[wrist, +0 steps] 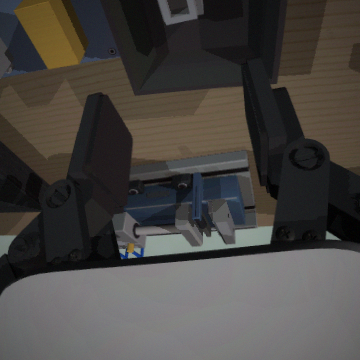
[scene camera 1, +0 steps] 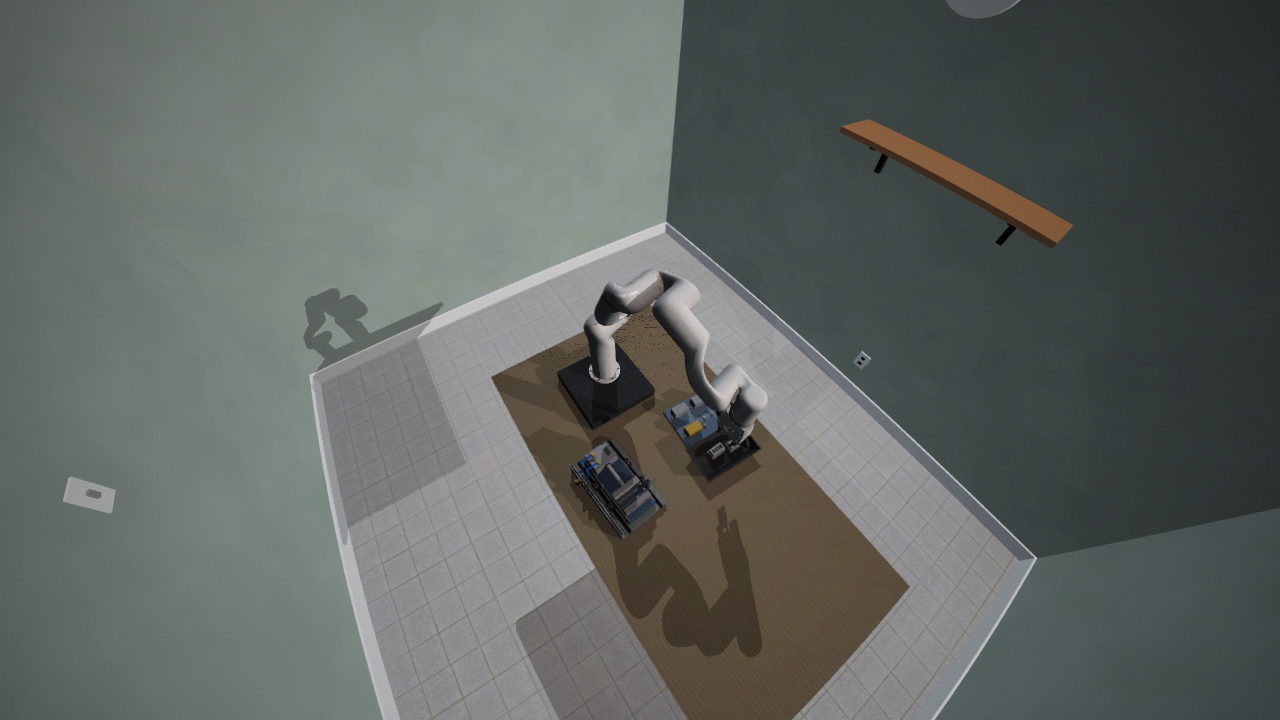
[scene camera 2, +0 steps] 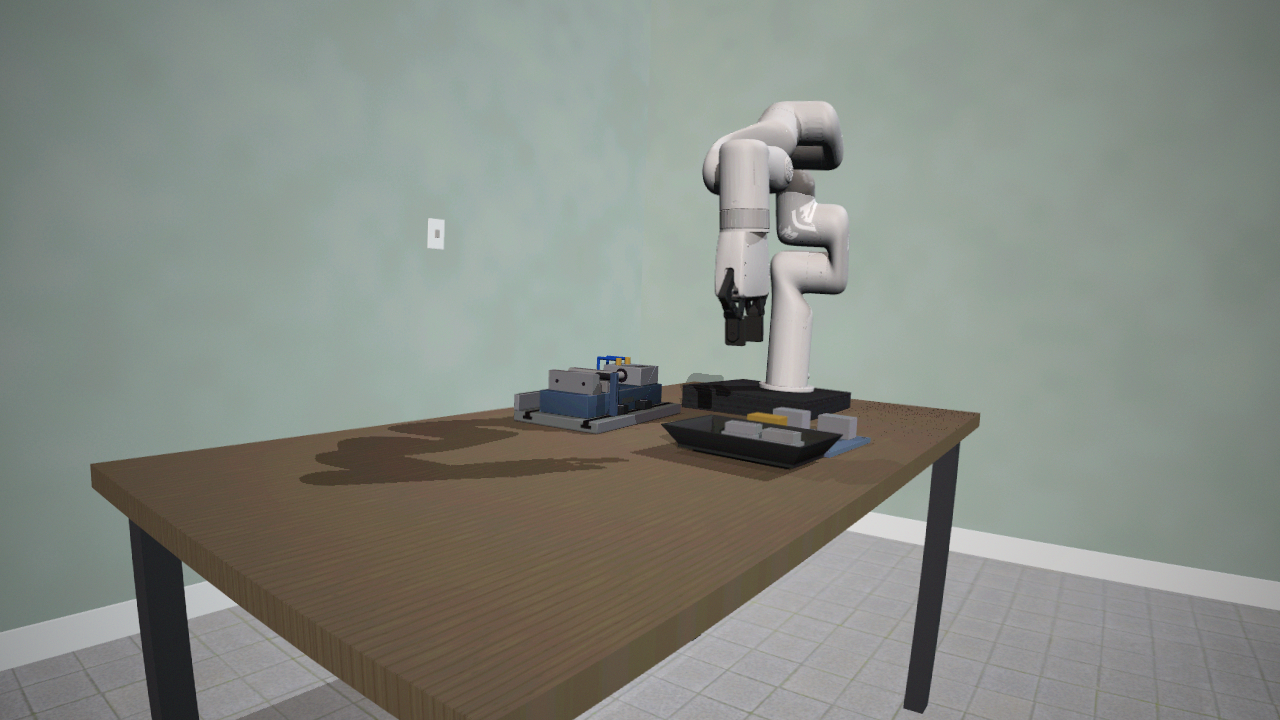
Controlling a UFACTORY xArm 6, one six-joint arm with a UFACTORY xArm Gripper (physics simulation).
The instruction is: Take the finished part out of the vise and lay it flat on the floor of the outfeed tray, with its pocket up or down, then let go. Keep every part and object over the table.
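Pixels of known places: gripper, fingertip midpoint: [wrist: 178,101] [scene camera 1: 726,436] [scene camera 2: 744,343]; arm's base at its link origin: [scene camera 1: 604,371] [scene camera 2: 786,388].
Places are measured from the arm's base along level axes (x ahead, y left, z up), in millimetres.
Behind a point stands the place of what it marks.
Note:
My gripper [scene camera 1: 735,444] {y 131, x 529, z 130 mm} [scene camera 2: 743,342] {y 131, x 529, z 130 mm} [wrist: 178,101] {y 131, x 529, z 130 mm} is open and empty. It hangs well above the black outfeed tray [scene camera 1: 733,466] {y 135, x 601, z 0 mm} [scene camera 2: 735,445] {y 155, x 594, z -14 mm} [wrist: 172,86] {y 42, x 490, z 0 mm}, pointing down. A grey part [wrist: 181,20] {y 107, x 517, z 6 mm} lies in the tray with its rectangular pocket facing up, beyond the fingertips in the wrist view and apart from them. Scene camera 2 shows two low grey blocks inside the tray, one on the left [scene camera 2: 742,428] {y 136, x 530, z 0 mm} and one on the right [scene camera 2: 782,436] {y 211, x 553, z 0 mm}; their undersides are hidden by the tray wall. The blue and grey vise [scene camera 1: 617,483] {y -225, x 409, z 18 mm} [scene camera 2: 581,402] {y -174, x 532, z 6 mm} [wrist: 160,202] {y -163, x 408, z 15 mm} stands apart from the tray; no part shows between its jaws.
A blue plate [scene camera 2: 848,445] {y 263, x 387, z -33 mm} [wrist: 102,37] {y 92, x 432, z -33 mm} beside the tray bears a yellow block [scene camera 1: 693,428] {y 119, x 405, z 2 mm} [scene camera 2: 767,418] {y 131, x 420, z 1 mm} [wrist: 50,35] {y 124, x 406, z 3 mm} and grey blocks [scene camera 2: 791,416] {y 140, x 330, z -6 mm} [scene camera 2: 836,426] {y 227, x 340, z -13 mm}. The arm's black base [scene camera 1: 586,398] {y -129, x 66, z 4 mm} [scene camera 2: 760,400] {y 16, x 183, z -6 mm} stands behind. The table edge [scene camera 2: 859,512] {y 359, x 653, z -63 mm} runs near the tray.

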